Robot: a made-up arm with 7 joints. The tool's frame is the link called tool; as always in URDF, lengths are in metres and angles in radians. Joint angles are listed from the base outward. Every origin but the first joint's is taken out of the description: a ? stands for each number. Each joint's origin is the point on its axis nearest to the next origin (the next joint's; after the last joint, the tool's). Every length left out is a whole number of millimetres.
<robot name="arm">
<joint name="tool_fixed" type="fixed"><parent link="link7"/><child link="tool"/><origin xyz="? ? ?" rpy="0 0 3.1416"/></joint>
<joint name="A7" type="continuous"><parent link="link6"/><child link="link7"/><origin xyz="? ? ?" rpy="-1.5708 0 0"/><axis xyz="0 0 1"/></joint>
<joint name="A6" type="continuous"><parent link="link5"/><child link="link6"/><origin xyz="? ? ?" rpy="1.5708 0 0"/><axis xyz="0 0 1"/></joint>
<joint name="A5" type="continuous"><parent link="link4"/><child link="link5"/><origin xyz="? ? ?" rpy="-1.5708 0 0"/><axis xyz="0 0 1"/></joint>
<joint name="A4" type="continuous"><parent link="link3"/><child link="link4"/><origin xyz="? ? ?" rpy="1.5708 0 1.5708"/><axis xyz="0 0 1"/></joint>
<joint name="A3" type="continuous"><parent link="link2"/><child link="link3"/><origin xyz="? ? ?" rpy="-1.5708 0 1.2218"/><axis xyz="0 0 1"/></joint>
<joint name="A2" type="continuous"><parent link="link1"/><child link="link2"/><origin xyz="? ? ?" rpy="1.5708 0 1.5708"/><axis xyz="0 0 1"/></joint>
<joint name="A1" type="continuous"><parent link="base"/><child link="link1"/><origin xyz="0 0 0" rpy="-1.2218 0 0"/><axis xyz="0 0 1"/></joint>
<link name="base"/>
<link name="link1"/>
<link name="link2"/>
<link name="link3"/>
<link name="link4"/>
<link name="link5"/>
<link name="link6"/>
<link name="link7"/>
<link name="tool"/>
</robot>
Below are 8 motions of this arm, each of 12 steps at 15 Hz.
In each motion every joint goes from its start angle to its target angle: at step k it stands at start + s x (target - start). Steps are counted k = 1, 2, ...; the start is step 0. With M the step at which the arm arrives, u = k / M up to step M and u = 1 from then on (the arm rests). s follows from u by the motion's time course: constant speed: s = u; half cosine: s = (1 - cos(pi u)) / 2; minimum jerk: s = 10 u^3 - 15 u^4 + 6 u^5.
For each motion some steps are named. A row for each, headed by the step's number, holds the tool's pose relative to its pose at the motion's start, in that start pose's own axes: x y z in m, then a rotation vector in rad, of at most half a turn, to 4 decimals.
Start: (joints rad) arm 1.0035 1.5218 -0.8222 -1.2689 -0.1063 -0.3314 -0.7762
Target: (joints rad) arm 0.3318 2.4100 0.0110 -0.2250 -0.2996 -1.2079 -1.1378
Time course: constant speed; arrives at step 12
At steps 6, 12:
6: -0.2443 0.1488 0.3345 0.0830 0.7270 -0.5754
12: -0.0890 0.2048 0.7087 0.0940 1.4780 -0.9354

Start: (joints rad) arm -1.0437 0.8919 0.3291 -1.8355 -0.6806 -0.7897 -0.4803
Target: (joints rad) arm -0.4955 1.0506 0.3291 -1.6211 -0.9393 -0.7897 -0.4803
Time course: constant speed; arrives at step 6
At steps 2, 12:
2: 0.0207 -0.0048 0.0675 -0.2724 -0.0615 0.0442
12: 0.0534 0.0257 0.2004 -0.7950 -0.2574 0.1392

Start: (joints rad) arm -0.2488 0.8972 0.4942 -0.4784 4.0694 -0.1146 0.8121
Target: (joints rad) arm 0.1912 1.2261 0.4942 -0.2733 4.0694 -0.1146 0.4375
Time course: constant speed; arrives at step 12
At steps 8, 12:
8: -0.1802 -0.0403 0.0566 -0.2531 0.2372 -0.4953
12: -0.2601 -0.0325 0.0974 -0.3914 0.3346 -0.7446

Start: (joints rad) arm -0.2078 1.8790 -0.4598 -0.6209 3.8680 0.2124 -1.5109
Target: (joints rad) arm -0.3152 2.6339 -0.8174 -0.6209 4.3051 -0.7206 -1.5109
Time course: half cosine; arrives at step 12
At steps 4, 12:
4: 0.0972 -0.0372 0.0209 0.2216 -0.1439 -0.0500
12: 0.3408 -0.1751 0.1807 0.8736 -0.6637 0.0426

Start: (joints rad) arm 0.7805 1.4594 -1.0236 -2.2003 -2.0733 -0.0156 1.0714
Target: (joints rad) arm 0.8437 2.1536 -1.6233 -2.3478 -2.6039 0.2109 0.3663
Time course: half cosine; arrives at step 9
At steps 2, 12:
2: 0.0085 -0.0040 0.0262 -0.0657 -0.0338 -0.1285
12: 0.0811 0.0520 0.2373 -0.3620 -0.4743 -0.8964

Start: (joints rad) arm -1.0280 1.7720 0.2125 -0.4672 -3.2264 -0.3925 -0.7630
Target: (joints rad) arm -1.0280 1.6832 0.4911 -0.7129 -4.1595 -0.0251 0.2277
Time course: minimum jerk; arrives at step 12
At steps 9, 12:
9: -0.0251 -0.0243 0.0171 -0.4134 0.3381 0.3307
12: -0.0260 -0.0273 0.0194 -0.4354 0.3855 0.3592

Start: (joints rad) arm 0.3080 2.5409 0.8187 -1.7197 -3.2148 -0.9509 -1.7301
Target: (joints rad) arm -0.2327 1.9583 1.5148 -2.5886 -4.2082 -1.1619 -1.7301
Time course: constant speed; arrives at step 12
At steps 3, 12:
3: 0.0547 0.0552 0.0548 0.1155 -0.3893 0.0838
12: 0.0836 0.1691 0.3102 0.8958 -1.6948 0.1539

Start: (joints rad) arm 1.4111 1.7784 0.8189 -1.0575 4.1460 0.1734 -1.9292
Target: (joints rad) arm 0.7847 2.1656 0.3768 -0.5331 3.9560 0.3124 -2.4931
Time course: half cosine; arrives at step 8
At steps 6, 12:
6: 0.1523 -0.1038 -0.0355 0.0238 -0.3884 -0.8070
12: 0.1894 -0.1217 -0.0218 0.0741 -0.4729 -0.9464

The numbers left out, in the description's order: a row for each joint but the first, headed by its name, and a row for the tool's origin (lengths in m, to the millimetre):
tool: 0 0 0
A7: 0 0 0
A6: 0 0 0
A5: 0.03 -0.246 0
A4: 0 -0.043 0
A3: 0.363 -0.132 0
A2: 0 0 0

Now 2 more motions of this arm.
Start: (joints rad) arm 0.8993 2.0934 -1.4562 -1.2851 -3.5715 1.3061 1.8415
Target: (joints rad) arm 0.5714 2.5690 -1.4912 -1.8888 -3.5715 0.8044 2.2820
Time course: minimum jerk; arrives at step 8
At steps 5, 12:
5: 0.0154 0.1239 0.0525 -0.2705 0.2846 0.1470
12: 0.0311 0.1745 0.0558 -0.3404 0.4280 0.2123

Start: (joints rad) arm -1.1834 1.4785 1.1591 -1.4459 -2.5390 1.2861 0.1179
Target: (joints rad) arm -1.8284 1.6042 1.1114 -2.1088 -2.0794 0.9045 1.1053
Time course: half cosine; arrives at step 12
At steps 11, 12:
11: -0.0771 0.0335 -0.2231 0.1234 0.7491 1.3310
12: -0.0802 0.0338 -0.2256 0.1385 0.7579 1.3533

